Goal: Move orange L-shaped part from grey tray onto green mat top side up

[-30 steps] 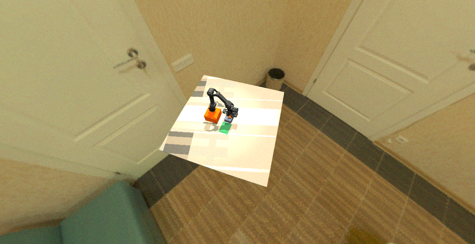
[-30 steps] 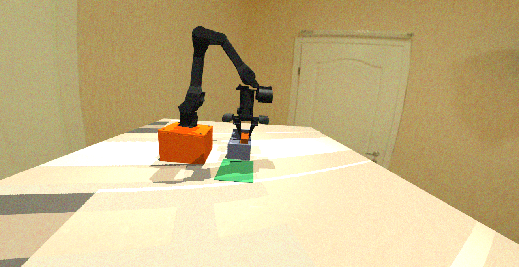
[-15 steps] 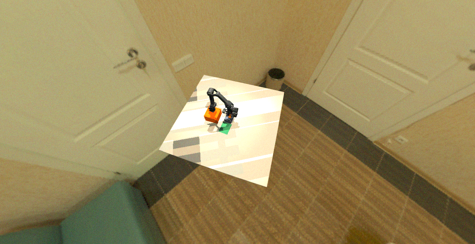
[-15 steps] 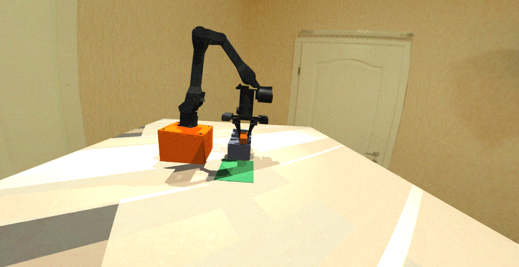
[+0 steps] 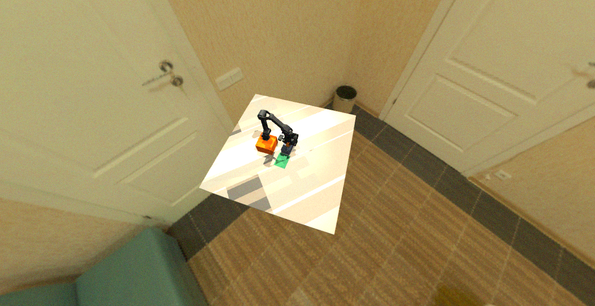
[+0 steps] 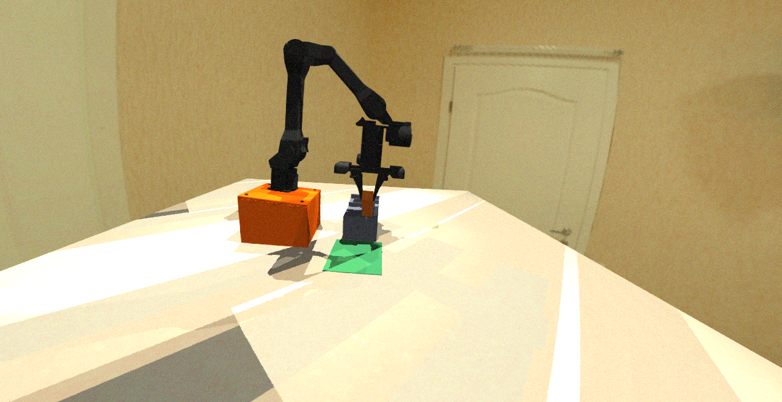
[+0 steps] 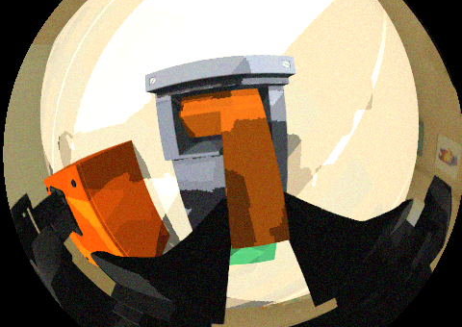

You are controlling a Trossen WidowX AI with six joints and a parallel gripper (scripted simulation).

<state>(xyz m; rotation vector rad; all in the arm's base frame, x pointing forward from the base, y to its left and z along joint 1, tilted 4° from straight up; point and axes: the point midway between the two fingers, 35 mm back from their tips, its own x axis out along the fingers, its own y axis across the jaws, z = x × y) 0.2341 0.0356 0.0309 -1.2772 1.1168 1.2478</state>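
My gripper tip is now 14 cm to the left of the green mat and 11 cm above it. The rest, counted from my gripper tip: orange L-shaped part: 2 cm behind, 3 cm to the left, 3 cm below.
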